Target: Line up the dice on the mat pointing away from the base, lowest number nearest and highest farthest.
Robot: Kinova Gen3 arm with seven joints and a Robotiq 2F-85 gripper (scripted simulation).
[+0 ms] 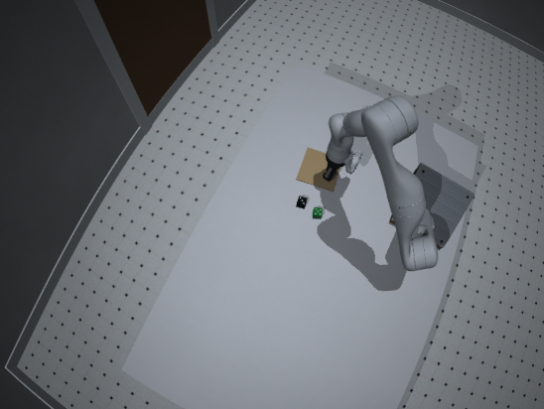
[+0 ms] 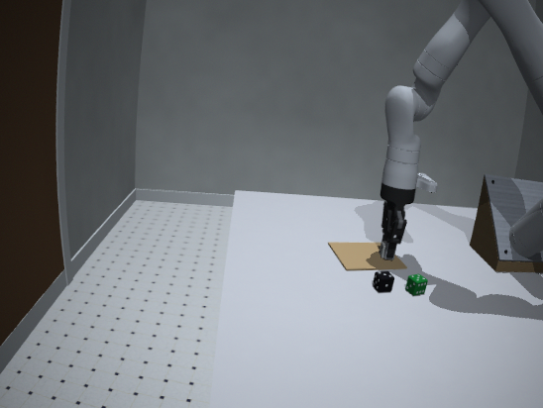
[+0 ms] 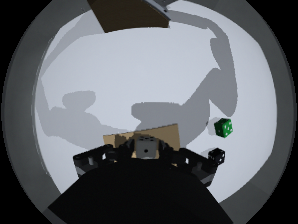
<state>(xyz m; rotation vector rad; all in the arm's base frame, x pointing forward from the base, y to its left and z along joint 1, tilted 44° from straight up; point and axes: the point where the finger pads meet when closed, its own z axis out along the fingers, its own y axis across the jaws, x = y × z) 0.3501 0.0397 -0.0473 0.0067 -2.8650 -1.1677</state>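
The white die is 10 mm below my hand. The rest, counted from my hand: black die (40 mm ahead, 150 mm to the left, 10 mm below); then green die (30 mm behind, 160 mm to the left, 10 mm below); then tan mat (50 mm ahead, 20 mm below).
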